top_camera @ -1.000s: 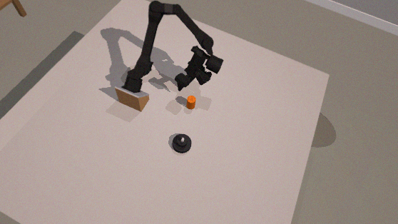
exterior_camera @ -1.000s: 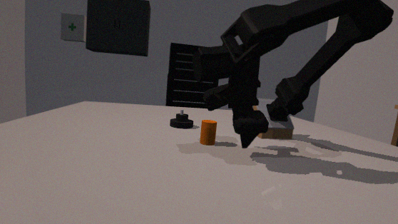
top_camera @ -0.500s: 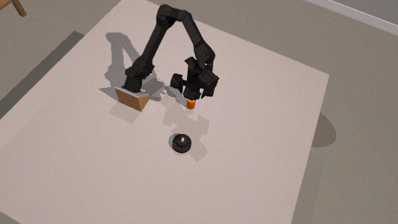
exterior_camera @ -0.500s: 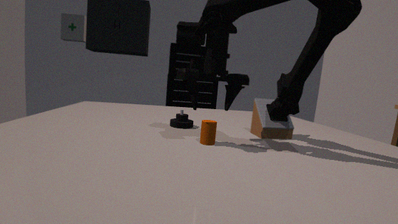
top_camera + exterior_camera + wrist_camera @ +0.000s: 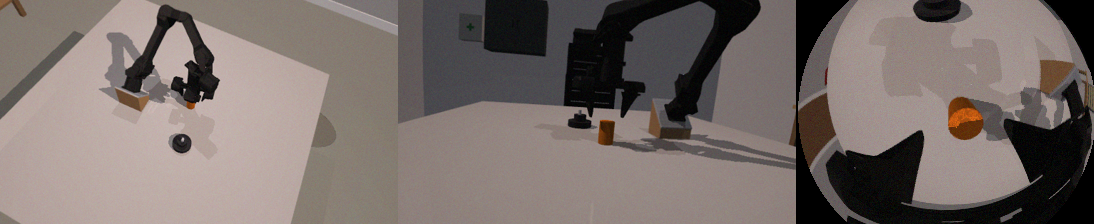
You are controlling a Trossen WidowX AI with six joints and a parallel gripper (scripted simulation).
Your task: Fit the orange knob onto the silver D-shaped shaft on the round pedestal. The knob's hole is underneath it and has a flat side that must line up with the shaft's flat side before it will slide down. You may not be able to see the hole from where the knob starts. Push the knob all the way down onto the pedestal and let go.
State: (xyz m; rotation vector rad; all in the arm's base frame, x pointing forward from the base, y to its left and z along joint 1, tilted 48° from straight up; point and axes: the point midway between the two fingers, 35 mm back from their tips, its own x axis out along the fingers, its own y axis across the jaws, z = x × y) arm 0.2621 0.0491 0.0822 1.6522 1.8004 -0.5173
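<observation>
Now: gripper tip 30 mm above the orange knob. From my gripper tip the other things lie so: black round pedestal (200 mm to the right, 50 mm ahead, 40 mm below).
</observation>
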